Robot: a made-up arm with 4 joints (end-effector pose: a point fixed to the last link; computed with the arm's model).
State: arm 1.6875 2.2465 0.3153 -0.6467
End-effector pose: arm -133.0 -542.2 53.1 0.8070 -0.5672 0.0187 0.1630
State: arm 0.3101 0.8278 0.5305 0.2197
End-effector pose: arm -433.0 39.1 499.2 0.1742 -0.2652 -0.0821 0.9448
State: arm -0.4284 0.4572 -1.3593 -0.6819
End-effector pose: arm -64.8 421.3 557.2 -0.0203 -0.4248 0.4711 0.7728
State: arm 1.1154 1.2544 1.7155 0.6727
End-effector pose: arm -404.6 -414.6 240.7 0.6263 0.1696 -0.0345 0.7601
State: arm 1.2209 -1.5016 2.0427 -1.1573
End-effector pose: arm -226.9 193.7 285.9 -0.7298 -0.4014 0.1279 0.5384
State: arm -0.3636 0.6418 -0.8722 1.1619
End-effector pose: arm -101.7 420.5 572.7 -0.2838 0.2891 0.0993 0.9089
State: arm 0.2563 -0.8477 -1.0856 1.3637
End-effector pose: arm 44.0 416.7 269.3 -0.2285 0.7422 0.5444 0.3171
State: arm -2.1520 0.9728 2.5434 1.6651
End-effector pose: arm 529.7 289.7 255.3 -0.5274 0.7670 0.3570 0.0779
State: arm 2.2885 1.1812 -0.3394 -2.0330
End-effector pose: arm 91.7 -474.2 423.6 -0.9256 0.3440 -0.0311 0.1548
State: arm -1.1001 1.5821 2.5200 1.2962
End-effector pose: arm 13.0 594.5 61.1 0.7819 -0.5305 -0.2648 0.1927
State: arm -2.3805 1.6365 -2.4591 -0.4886
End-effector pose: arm 684.9 76.6 200.3 -0.4615 0.3665 0.1427 0.7952
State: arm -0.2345 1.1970 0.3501 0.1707
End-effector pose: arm -433.6 290.8 428.4 0.0527 -0.4930 -0.2344 0.8362
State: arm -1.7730 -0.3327 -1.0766 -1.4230
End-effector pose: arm 302.9 -88.0 440.0 -0.0956 -0.5871 -0.3618 0.7178
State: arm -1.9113 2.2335 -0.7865 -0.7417
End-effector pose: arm 463.5 432.3 109.9 -0.9018 -0.3188 0.0997 0.2741
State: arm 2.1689 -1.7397 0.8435 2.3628
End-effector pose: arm -143.0 -36.5 84.4 -0.6566 0.4891 -0.5549 0.1474
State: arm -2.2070 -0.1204 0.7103 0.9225
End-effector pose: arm 163.5 -21.3 515.6 0.4781 0.0892 -0.8700 0.0804
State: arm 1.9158 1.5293 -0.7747 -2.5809
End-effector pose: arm -124.5 -538.4 365.3 -0.7793 0.3163 0.1647 0.5152
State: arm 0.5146 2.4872 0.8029 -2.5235
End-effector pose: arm -434.2 -38.1 8.1 -0.1323 0.5307 0.5662 0.6166
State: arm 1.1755 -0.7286 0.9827 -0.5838
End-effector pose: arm -162.0 95.4 441.1 -0.2749 -0.1065 0.1765 0.9391
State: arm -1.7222 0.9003 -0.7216 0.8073
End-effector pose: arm 375.1 296.1 558.3 -0.2064 0.1735 -0.5578 0.7850
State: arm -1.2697 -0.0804 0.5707 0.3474
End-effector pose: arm 130.6 133.4 533.6 0.1510 0.1418 -0.7807 0.5895
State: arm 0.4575 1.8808 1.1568 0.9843
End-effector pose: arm -532.8 -111.1 112.8 0.6097 -0.2307 0.0977 0.7520
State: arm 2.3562 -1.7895 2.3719 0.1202
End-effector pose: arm -308.4 -93.1 218.7 -0.5459 -0.5173 -0.0378 0.6580
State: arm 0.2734 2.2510 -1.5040 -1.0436
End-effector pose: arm -614.6 202.0 92.1 0.2849 0.7742 -0.5495 0.1319
